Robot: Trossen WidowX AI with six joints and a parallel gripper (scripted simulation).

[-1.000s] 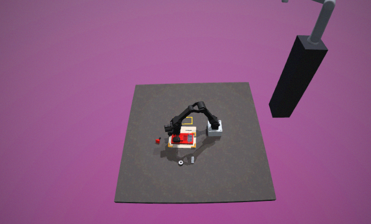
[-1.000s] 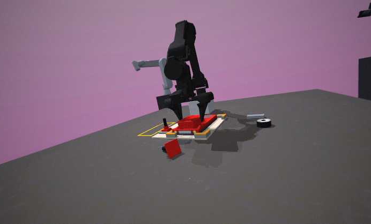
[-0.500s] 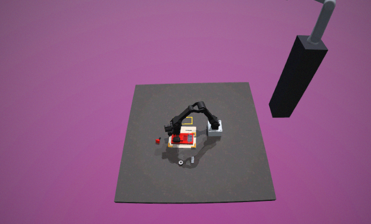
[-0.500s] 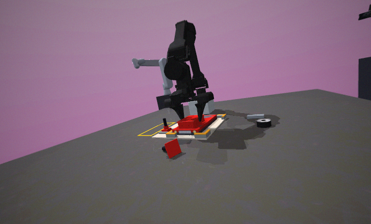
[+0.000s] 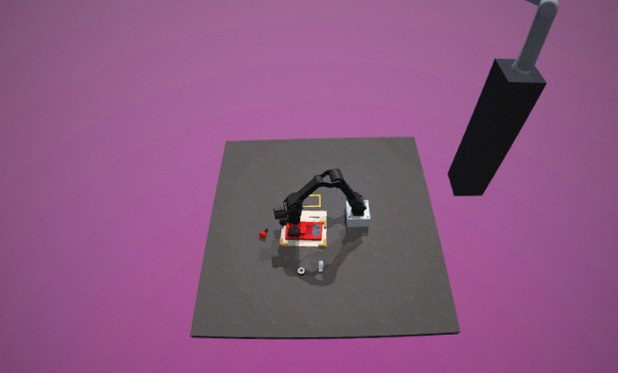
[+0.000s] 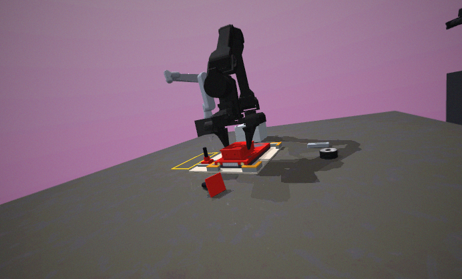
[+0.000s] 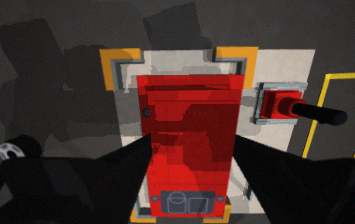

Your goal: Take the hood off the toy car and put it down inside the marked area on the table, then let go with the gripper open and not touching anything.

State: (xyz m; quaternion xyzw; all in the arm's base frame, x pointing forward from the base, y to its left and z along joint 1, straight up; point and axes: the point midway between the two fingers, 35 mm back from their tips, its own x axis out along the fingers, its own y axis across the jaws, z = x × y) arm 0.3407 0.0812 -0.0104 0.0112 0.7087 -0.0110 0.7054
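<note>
Right now the grey engine block is 20 mm below my gripper tip. From my gripper tip the other things lie so: black wheel: 30 mm behind, 240 mm to the left, 30 mm below; then red hood: 10 mm above.
</note>
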